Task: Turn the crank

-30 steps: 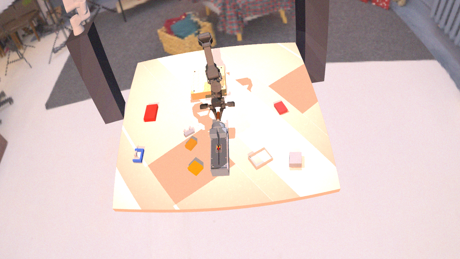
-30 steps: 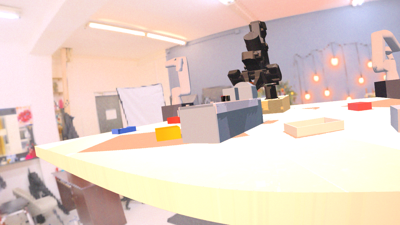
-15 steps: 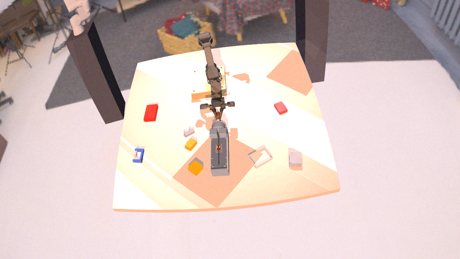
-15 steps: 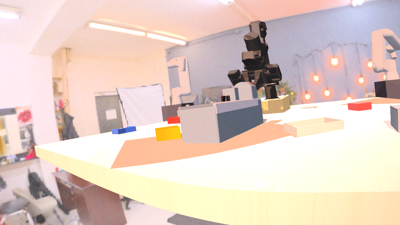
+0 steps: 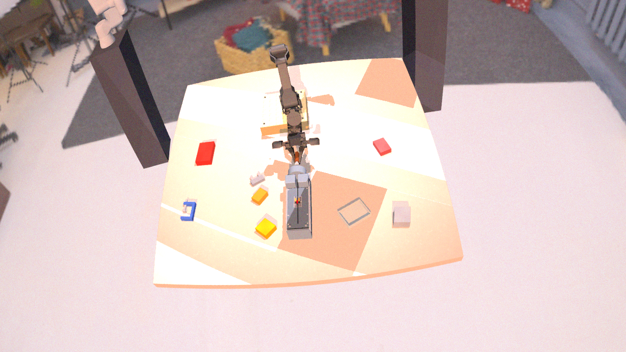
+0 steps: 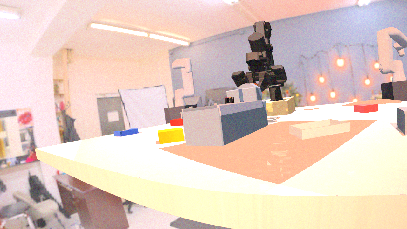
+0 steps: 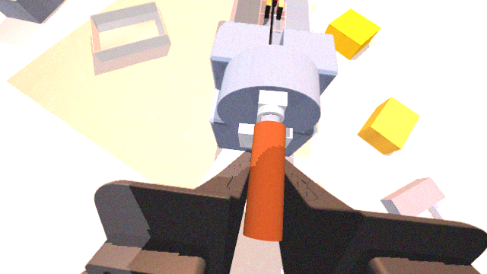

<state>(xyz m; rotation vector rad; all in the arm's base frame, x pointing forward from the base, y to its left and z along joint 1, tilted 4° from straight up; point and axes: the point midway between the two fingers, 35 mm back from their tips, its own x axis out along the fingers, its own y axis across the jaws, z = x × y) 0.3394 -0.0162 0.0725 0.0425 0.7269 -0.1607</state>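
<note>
My gripper tip is now 20 mm past the orange crank handle and 30 mm below it. The rest, counted from my gripper tip: shallow white tray (230 mm ahead, 180 mm to the left, 90 mm below); then red pointer (180 mm ahead, 30 mm to the right, 10 mm below); then yellow cube (220 mm ahead, 170 mm to the right, 80 mm below).
</note>
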